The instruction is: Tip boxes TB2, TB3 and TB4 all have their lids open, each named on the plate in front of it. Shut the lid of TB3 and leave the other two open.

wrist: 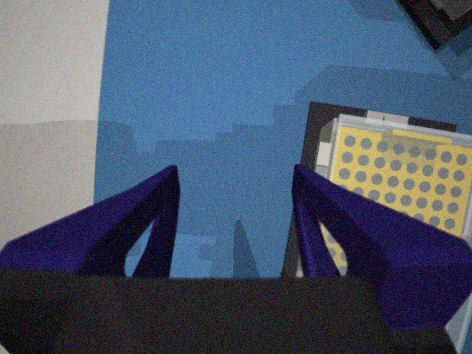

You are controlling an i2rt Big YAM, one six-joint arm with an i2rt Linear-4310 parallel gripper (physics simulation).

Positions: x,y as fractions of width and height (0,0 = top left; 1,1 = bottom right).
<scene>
my gripper: 0.50,0.50
blue mat: 0.48,0.28
</scene>
